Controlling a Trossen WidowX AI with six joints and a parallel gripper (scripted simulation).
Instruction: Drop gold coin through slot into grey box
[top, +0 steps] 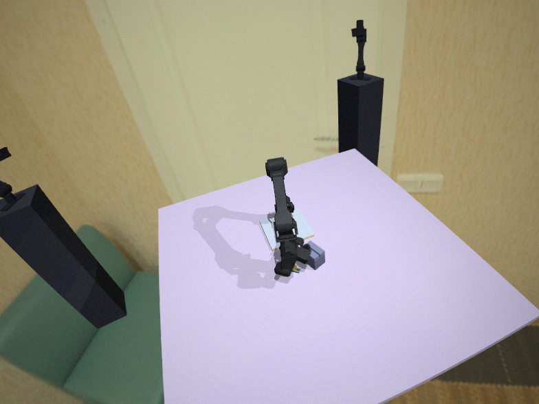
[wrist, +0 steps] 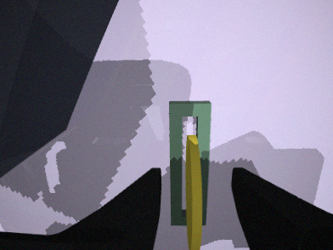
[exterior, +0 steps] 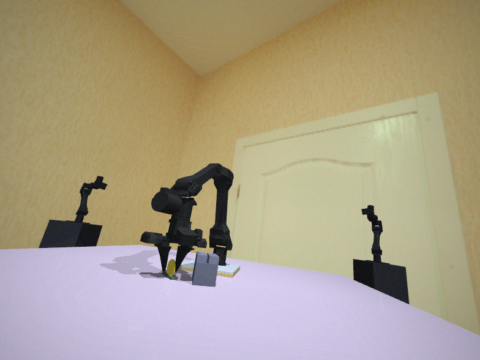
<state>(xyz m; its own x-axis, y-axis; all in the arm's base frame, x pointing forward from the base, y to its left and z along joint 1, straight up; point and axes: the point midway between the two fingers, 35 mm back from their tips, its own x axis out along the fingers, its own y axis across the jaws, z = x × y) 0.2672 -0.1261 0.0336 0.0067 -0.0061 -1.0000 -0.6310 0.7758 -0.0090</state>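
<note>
My gripper tip is 10 mm below the gold coin.
</note>
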